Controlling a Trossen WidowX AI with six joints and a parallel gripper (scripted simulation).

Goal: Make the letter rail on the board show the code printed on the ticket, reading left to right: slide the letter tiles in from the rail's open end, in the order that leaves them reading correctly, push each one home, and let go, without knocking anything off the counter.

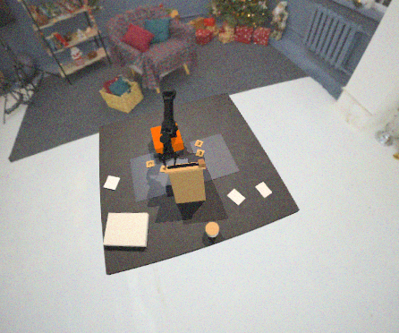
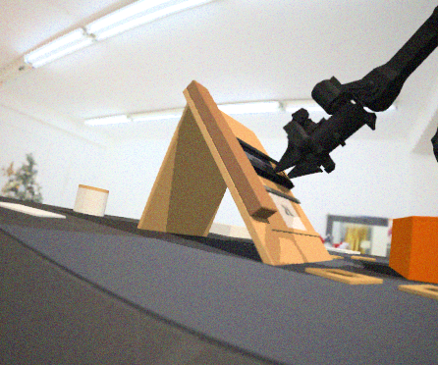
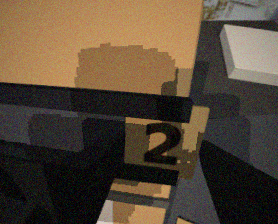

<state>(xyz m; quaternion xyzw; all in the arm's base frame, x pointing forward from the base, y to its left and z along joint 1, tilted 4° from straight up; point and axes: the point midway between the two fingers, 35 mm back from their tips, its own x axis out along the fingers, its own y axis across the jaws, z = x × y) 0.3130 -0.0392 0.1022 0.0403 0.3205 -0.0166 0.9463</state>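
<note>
The white ticket is 6 cm behind my gripper tip, 8 cm to the left of it and 8 cm below it. Also, from my gripper tip: small cylinder 42 cm ahead, 20 cm to the left, 13 cm below.
</note>
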